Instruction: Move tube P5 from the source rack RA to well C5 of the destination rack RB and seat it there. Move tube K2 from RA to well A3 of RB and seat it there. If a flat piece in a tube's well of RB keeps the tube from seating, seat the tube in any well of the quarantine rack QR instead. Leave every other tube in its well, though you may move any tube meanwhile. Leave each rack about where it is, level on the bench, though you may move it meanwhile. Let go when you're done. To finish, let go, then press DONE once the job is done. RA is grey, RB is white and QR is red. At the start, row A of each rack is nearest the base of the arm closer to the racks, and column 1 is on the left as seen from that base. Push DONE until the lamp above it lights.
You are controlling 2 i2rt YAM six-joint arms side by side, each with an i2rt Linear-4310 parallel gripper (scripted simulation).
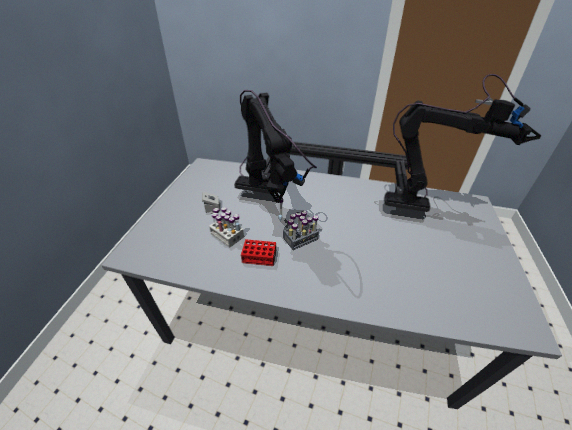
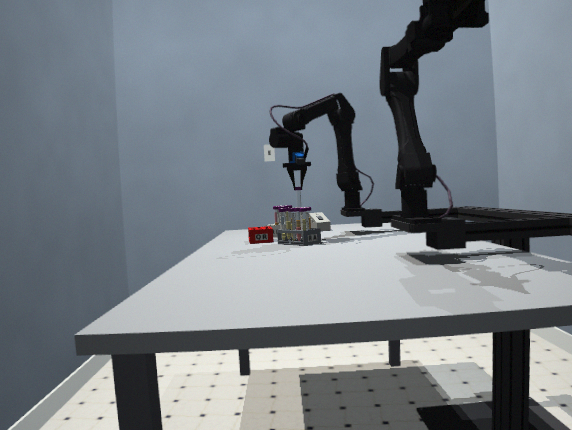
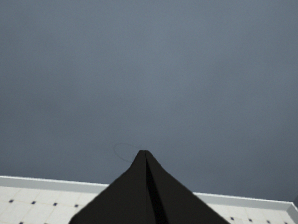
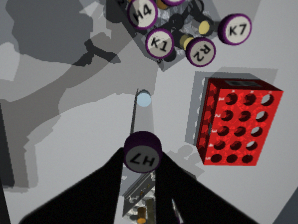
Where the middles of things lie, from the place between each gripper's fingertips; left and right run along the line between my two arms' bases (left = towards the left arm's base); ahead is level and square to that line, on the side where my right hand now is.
Labels:
My right gripper is now 170 mm above the red rack QR (image 1: pixel 265 252), 150 mm short of it and 50 mm to the left of it.
Now: the red rack QR 360 mm ahead of my left hand, 1030 mm to the right of it and 460 mm below it.

